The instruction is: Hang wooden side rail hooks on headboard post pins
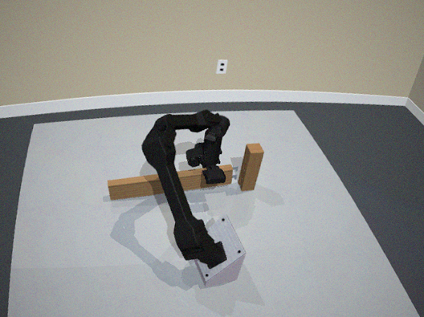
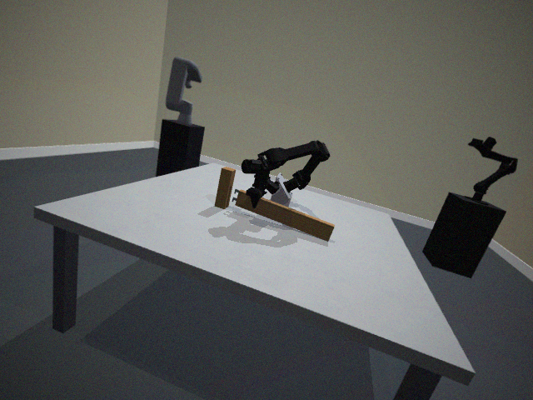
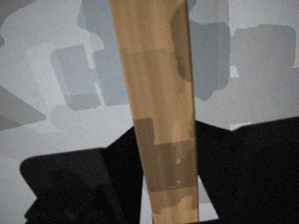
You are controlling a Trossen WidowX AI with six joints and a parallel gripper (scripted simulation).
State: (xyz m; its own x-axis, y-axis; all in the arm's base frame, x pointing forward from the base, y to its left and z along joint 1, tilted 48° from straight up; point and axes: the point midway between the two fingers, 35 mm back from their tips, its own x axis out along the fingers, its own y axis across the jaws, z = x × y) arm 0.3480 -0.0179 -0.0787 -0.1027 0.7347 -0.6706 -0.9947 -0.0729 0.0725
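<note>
Right now the wooden headboard post is 15 cm to the right of my gripper tip and 4 cm above it.
</note>
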